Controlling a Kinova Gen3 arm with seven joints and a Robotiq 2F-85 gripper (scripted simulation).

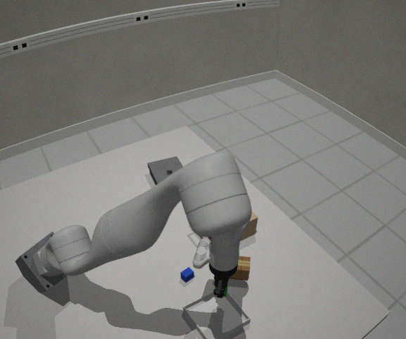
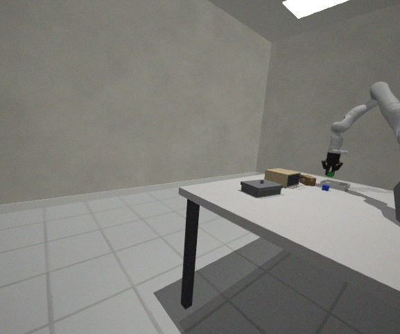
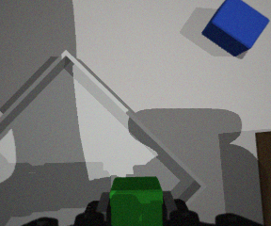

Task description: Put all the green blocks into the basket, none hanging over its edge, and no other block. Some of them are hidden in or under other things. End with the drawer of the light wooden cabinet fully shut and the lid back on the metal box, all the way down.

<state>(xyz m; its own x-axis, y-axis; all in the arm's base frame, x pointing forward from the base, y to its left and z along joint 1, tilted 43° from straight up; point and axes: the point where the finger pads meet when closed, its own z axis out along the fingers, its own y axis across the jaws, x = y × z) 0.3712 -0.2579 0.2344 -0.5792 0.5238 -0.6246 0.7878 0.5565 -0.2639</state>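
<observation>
Now: hand 4 cm past the grey basket, 3 cm to the left of it and 8 cm above it. The rest, counted from my hand: blue block 1 cm behind, 14 cm to the left, 7 cm below; red block 13 cm ahead, 5 cm to the left, 7 cm below; darker brown wooden box 12 cm ahead, 7 cm to the left, 6 cm below.
</observation>
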